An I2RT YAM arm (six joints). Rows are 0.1 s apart.
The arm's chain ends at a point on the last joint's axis. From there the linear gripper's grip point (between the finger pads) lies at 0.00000 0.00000 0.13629 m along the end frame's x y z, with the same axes.
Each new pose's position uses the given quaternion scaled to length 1; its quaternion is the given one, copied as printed.
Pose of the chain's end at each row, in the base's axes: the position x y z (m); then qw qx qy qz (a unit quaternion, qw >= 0):
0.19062 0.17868 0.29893 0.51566 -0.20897 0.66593 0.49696
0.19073 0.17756 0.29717 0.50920 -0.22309 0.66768 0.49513
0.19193 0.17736 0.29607 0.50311 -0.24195 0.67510 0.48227
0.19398 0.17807 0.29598 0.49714 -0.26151 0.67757 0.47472
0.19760 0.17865 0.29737 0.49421 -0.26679 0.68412 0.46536
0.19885 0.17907 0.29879 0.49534 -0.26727 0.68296 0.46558
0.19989 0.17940 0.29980 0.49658 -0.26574 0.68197 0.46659
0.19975 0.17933 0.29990 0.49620 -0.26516 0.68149 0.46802
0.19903 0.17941 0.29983 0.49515 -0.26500 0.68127 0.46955
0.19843 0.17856 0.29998 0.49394 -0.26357 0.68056 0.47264
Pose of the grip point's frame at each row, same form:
0.25591 0.29826 0.30244 0.51566 -0.20897 0.66593 0.49696
0.25329 0.29864 0.29838 0.50920 -0.22309 0.66768 0.49513
0.25271 0.29929 0.29217 0.50311 -0.24195 0.67510 0.48227
0.25196 0.30118 0.28849 0.49714 -0.26151 0.67757 0.47472
0.25592 0.30137 0.28669 0.49421 -0.26679 0.68412 0.46536
0.25714 0.30183 0.28847 0.49534 -0.26727 0.68296 0.46558
0.25840 0.30211 0.29007 0.49658 -0.26574 0.68197 0.46659
0.25810 0.30213 0.29043 0.49620 -0.26516 0.68149 0.46802
0.25706 0.30237 0.29047 0.49515 -0.26500 0.68127 0.46955
0.25610 0.30173 0.29108 0.49394 -0.26357 0.68056 0.47264

